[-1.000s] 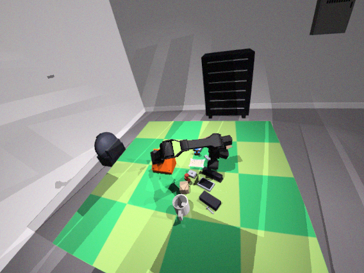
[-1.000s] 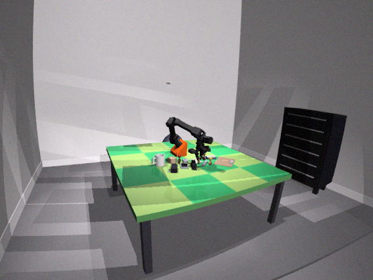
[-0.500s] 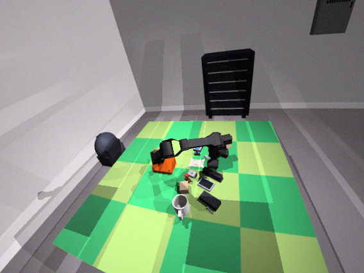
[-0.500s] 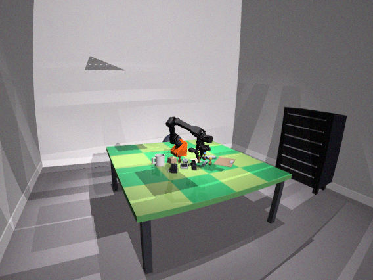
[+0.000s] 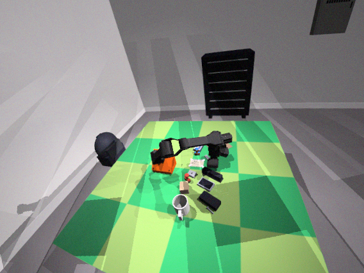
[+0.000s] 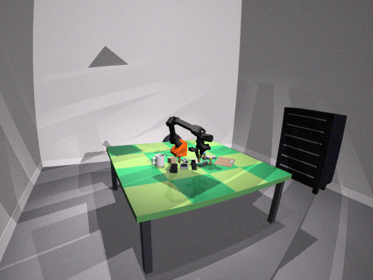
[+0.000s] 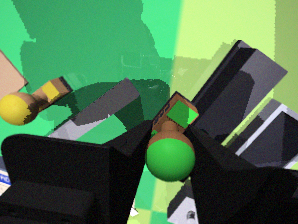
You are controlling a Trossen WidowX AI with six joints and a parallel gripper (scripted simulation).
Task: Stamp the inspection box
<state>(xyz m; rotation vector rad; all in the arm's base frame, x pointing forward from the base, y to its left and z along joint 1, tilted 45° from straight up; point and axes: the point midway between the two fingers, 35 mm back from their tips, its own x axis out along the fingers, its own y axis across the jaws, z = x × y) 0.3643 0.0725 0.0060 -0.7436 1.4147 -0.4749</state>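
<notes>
The dark-rimmed ink pad lies 3 cm behind my gripper tip, 12 cm to the right of it and 7 cm below it. The rest, counted from my gripper tip: green-knobbed pass stamp 1 cm below; grey bar 5 cm behind, 8 cm to the left, 7 cm below; yellow-knobbed stamp 3 cm behind, 12 cm to the left, 5 cm below.
</notes>
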